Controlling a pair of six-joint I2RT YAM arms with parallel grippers.
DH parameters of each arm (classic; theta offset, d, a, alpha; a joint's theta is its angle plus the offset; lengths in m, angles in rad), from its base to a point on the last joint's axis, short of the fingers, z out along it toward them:
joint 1: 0 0.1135 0.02 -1.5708
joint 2: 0 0 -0.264 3.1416
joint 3: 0.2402 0 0.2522 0
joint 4: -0.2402 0 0.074 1.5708
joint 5: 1.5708 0 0 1.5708
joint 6: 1.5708 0.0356 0 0
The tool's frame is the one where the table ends.
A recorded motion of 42 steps. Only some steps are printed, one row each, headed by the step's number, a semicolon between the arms.
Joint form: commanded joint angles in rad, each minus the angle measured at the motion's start. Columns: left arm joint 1, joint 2, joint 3, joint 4, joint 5, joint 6; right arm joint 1, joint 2, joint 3, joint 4, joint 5, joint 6.
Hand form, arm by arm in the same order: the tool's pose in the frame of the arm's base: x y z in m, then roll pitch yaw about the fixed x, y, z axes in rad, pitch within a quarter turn. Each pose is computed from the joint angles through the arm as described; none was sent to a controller.
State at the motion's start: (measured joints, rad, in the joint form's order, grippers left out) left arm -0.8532 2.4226 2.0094 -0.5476 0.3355 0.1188; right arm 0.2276 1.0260 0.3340 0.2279 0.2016 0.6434
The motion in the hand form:
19: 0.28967 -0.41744 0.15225 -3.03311 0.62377 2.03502; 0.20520 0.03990 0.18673 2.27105 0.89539 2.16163
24: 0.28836 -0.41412 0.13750 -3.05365 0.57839 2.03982; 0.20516 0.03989 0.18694 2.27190 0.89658 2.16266
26: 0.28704 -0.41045 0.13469 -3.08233 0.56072 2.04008; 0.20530 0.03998 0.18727 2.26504 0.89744 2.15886
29: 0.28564 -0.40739 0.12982 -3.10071 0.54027 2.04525; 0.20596 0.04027 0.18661 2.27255 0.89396 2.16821
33: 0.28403 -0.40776 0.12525 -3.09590 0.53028 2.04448; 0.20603 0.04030 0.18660 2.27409 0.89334 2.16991
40: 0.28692 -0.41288 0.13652 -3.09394 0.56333 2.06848; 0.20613 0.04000 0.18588 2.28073 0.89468 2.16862
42: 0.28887 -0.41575 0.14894 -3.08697 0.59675 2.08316; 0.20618 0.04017 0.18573 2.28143 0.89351 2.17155
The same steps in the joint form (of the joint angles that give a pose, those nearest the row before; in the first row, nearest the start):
19: -0.0971 -0.0913 -0.1703 0.0730 -0.1369 0.0104; -0.0021 -0.0096 0.0063 0.0247 -0.0037 -0.0054
24: -0.0974 -0.0763 -0.1936 0.0692 -0.1659 0.0095; -0.0020 -0.0105 0.0068 0.0235 -0.0035 -0.0068
26: -0.0975 -0.0843 -0.2155 0.0692 -0.1967 0.0100; -0.0020 -0.0105 0.0064 0.0282 -0.0052 -0.0068
29: -0.0979 -0.0863 -0.2348 0.0690 -0.2204 0.0065; -0.0020 -0.0044 0.0084 0.0267 -0.0091 -0.0068
33: -0.1008 -0.0795 -0.2395 0.0702 -0.2180 0.0054; -0.0021 -0.0039 0.0091 0.0254 -0.0096 -0.0068
40: -0.1025 -0.0815 -0.2043 0.0682 -0.2255 -0.0190; -0.0025 -0.0013 0.0083 0.0253 -0.0030 -0.0068
42: -0.1025 -0.0924 -0.1805 0.0677 -0.2234 -0.0333; -0.0021 -0.0005 0.0084 0.0253 -0.0052 -0.0068

